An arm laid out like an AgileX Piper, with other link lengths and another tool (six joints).
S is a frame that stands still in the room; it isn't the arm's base.
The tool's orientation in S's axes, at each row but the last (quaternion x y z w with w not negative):
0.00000, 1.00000, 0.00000, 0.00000
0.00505, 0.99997, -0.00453, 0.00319
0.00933, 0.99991, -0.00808, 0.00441
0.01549, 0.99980, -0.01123, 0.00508
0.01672, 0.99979, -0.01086, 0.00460
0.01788, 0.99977, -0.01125, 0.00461
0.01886, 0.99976, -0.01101, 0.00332
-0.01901, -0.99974, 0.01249, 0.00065
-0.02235, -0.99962, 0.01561, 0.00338
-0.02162, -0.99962, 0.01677, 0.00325
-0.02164, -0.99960, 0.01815, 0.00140
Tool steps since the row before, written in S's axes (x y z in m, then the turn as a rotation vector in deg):
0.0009, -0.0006, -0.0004, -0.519, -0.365, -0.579
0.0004, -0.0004, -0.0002, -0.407, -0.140, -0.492
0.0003, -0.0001, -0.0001, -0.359, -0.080, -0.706
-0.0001, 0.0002, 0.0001, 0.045, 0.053, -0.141
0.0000, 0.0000, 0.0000, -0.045, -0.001, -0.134
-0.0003, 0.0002, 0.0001, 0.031, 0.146, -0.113
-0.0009, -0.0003, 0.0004, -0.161, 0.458, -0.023
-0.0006, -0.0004, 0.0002, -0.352, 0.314, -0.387
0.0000, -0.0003, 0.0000, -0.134, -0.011, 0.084
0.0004, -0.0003, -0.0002, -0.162, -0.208, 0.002
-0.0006, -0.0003, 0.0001, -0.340, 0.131, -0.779
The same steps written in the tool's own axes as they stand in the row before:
-0.0009, -0.0006, 0.0004, 0.519, -0.365, 0.579
-0.0004, -0.0004, 0.0002, 0.409, -0.140, 0.491
-0.0003, -0.0001, 0.0001, 0.364, -0.075, 0.704
0.0001, 0.0002, -0.0001, -0.042, 0.058, 0.140
0.0000, 0.0000, 0.0000, 0.046, 0.000, 0.134
0.0003, 0.0002, -0.0001, -0.025, 0.150, 0.110
0.0009, -0.0003, -0.0004, 0.178, 0.452, 0.012
0.0006, -0.0004, -0.0002, 0.363, 0.310, 0.380
0.0000, -0.0003, 0.0000, 0.134, -0.020, -0.083
-0.0004, -0.0003, 0.0002, 0.153, -0.215, 0.006
0.0006, -0.0003, -0.0001, 0.344, 0.144, 0.775

